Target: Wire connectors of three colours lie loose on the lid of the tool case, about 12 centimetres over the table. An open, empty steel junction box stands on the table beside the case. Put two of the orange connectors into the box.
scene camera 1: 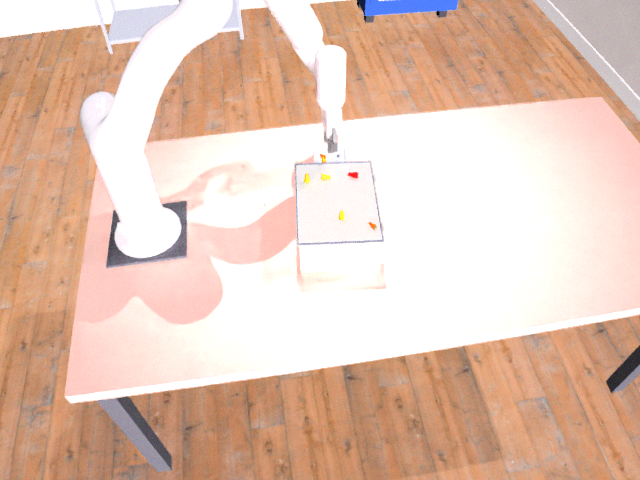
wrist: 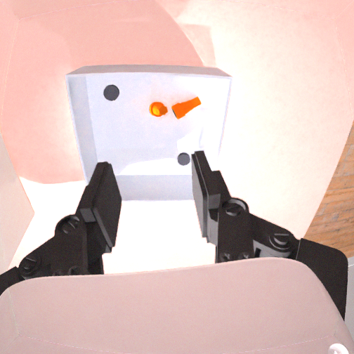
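The steel junction box stands on the table behind the tool case. Two orange connectors are inside it on its floor: one connector is seen nearly end-on, and the other connector lies on its side just right of it. My gripper is open and empty, above the box, with its fingertips over the near part of the box in the wrist view. Another orange connector lies on the case lid, near its front right corner.
On the lid, two yellow connectors lie near the back left, a red connector near the back right, and a third yellow connector nearer the front. The case stands close to the box, and its raised lid borders the box's near side.
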